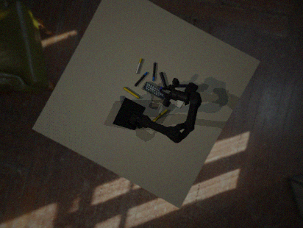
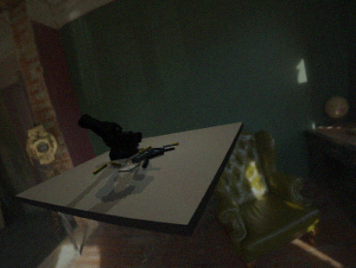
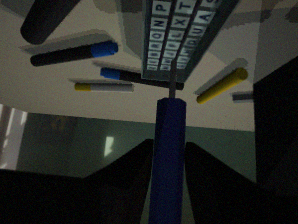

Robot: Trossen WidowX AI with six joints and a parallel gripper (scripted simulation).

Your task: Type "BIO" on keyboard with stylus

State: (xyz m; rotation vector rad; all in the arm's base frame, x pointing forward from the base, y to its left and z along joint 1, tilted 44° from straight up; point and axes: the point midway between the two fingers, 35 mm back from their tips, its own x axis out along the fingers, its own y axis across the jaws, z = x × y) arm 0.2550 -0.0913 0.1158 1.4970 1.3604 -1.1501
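My gripper tip is now 150 mm to the left of the white note and 110 mm above it. Round my gripper tip: grey stylus tip 50 mm below; blue stylus 10 mm below.
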